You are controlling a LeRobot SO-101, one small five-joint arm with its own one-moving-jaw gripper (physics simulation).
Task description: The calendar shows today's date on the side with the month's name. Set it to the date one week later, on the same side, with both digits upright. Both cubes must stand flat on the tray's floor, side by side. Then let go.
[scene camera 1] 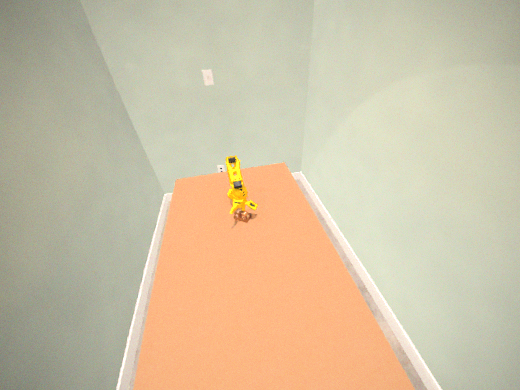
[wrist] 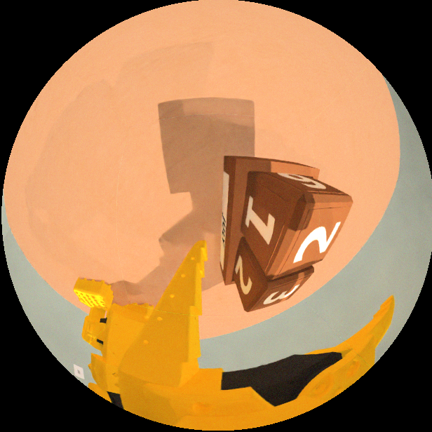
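The calendar's brown tray (scene camera 1: 242, 216) (wrist: 229, 195) is in front of the arm. In the wrist view a pale strip with dark lettering, seen nearly edge-on, is on its left side. One brown cube (wrist: 287, 225) shows a 2, a 1 and a partly seen 6 or 9. The other cube (wrist: 275, 287) lies beside it, lower in the view, and shows a 2 and a 3. Whether both sit flat on the tray's floor cannot be told. My gripper (scene camera 1: 244, 209) (wrist: 298, 270) is open, its jaws wide apart on either side of the lower cube, holding nothing.
The orange table top (scene camera 1: 250, 300) (wrist: 100, 175) stretches under the calendar and arm. Shadows of the calendar and gripper fall on it. Pale green walls stand around, with a white wall plate (scene camera 1: 207, 77) and an outlet (scene camera 1: 221, 169) behind the arm.
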